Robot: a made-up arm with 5 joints.
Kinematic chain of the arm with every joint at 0, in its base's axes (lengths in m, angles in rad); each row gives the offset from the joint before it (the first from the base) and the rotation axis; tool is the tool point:
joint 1: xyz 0 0 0.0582 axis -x
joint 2: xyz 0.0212 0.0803 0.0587 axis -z
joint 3: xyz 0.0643 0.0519 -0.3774 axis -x
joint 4: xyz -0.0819 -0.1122 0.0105 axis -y
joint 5: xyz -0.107 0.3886 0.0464 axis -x
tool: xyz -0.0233 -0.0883 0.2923
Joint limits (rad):
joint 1: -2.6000..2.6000
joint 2: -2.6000..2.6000
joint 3: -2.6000..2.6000
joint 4: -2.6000..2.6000
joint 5: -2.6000..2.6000
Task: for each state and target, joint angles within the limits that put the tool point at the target. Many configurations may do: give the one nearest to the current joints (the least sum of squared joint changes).
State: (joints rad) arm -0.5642 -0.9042 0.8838 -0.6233 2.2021
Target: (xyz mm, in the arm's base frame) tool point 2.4 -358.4 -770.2
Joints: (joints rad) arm 0.3652 -1.2377 1.8560 -0.5772 1.9684
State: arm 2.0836 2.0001 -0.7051 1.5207 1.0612
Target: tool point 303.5 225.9 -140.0
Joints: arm 1.4996 1.9295 -1.4052 1.3461 1.4039
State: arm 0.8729 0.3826 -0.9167 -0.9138 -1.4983
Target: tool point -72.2 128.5 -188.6
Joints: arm 0.0841 0.7446 -0.4936 -1.0387 -1.5521
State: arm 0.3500 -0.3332 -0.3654 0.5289 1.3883
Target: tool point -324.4 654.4 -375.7
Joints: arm -0.1139 -0.2903 0.3328 0.7119 1.6848
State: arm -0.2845 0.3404 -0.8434 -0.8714 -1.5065
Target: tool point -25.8 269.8 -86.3
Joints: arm -0.3795 1.1260 -0.3093 -0.9605 -1.5667
